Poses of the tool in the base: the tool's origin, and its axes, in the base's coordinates. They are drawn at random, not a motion.
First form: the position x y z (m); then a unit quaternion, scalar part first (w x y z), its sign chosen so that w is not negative.
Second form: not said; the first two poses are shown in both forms.
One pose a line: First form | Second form
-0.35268, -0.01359, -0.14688, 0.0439, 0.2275, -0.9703, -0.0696 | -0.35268, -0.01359, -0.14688, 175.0, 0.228, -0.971, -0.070
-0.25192, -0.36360, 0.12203, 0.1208, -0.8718, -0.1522, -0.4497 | -0.25192, -0.36360, 0.12203, 166.1, -0.878, -0.153, -0.453
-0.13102, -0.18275, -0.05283, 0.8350, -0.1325, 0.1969, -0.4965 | -0.13102, -0.18275, -0.05283, 66.8, -0.241, 0.358, -0.902
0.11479, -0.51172, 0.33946, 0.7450, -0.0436, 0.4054, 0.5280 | 0.11479, -0.51172, 0.33946, 83.7, -0.065, 0.608, 0.791
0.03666, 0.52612, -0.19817, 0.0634, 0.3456, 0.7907, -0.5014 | 0.03666, 0.52612, -0.19817, 172.7, 0.346, 0.792, -0.502
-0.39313, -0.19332, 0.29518, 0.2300, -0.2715, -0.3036, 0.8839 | -0.39313, -0.19332, 0.29518, 153.4, -0.279, -0.312, 0.908
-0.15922, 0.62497, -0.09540, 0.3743, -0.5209, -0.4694, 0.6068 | -0.15922, 0.62497, -0.09540, 136.0, -0.562, -0.506, 0.654
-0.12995, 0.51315, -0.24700, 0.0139, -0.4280, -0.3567, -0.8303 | -0.12995, 0.51315, -0.24700, 178.4, -0.428, -0.357, -0.830
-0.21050, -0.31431, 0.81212, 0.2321, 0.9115, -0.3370, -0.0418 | -0.21050, -0.31431, 0.81212, 153.2, 0.937, -0.346, -0.043
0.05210, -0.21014, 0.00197, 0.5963, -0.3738, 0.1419, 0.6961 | 0.05210, -0.21014, 0.00197, 106.8, -0.466, 0.177, 0.867
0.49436, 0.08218, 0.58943, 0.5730, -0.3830, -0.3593, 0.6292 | 0.49436, 0.08218, 0.58943, 110.1, -0.467, -0.438, 0.768
